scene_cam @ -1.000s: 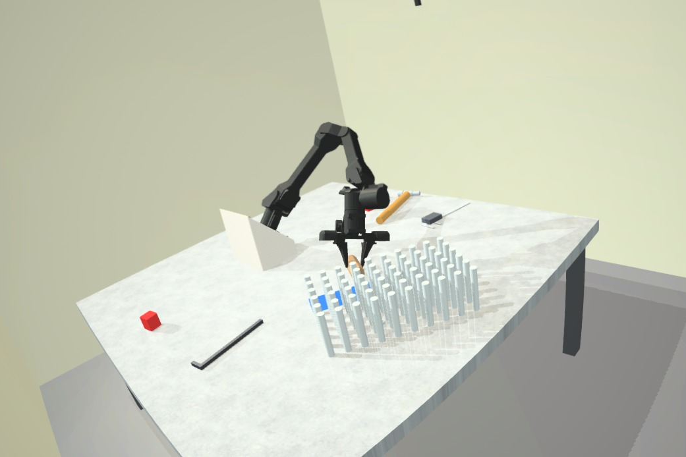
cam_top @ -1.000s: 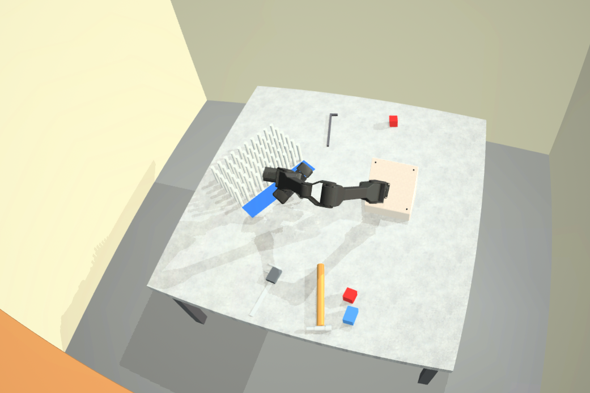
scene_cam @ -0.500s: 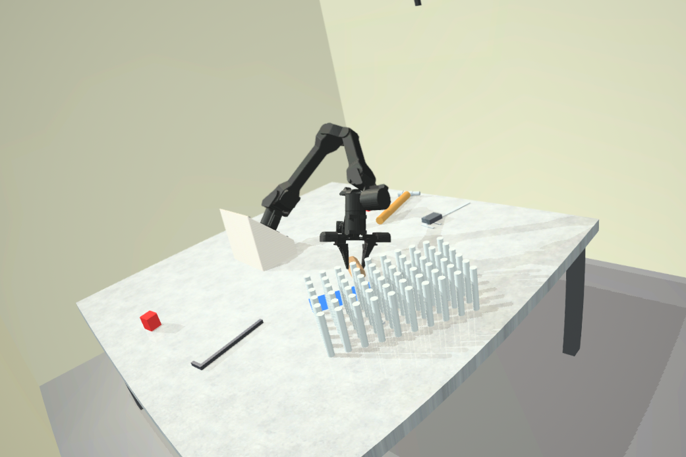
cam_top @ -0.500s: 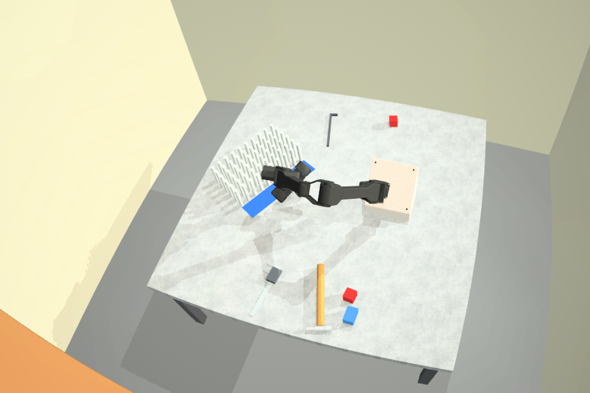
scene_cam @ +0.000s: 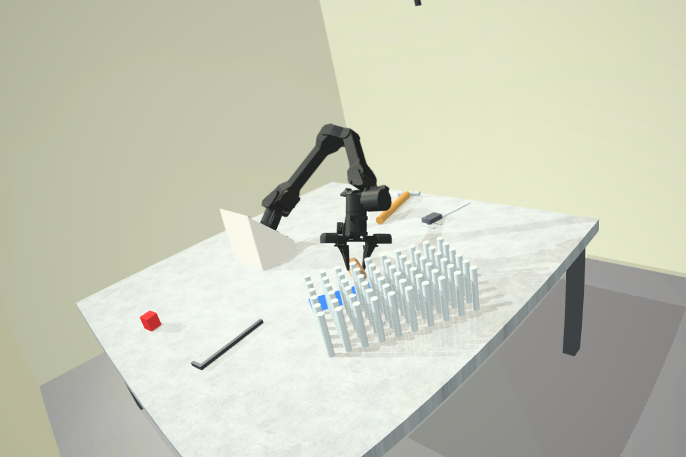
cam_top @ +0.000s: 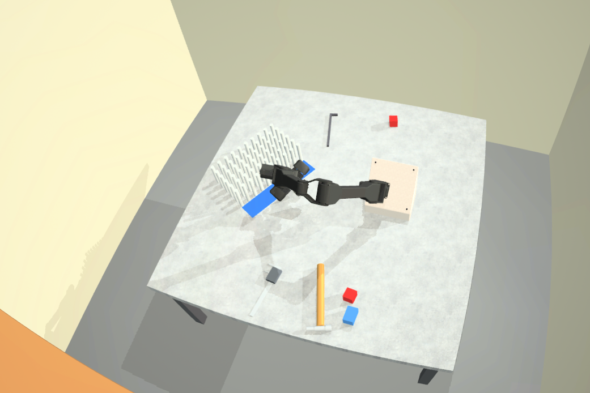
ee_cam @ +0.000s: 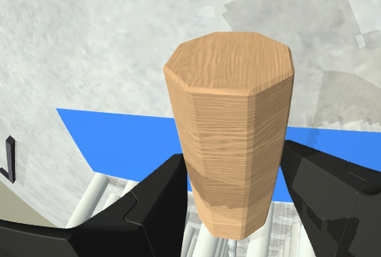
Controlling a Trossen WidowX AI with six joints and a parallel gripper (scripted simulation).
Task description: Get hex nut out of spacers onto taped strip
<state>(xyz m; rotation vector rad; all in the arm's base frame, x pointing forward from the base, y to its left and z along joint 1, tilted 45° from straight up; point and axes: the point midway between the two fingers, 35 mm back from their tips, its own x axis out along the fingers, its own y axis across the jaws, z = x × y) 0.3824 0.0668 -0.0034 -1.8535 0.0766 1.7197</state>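
The blue taped strip lies 7 cm ahead of my gripper tip, 1 cm to the left of it and 4 cm below it. Also, from my gripper tip: wire hook tool: 9 cm ahead, 5 cm to the right; then hex nut: 21 cm ahead, 10 cm to the right, 3 cm below; then blue cube: 43 cm behind, 49 cm to the left, 2 cm below.
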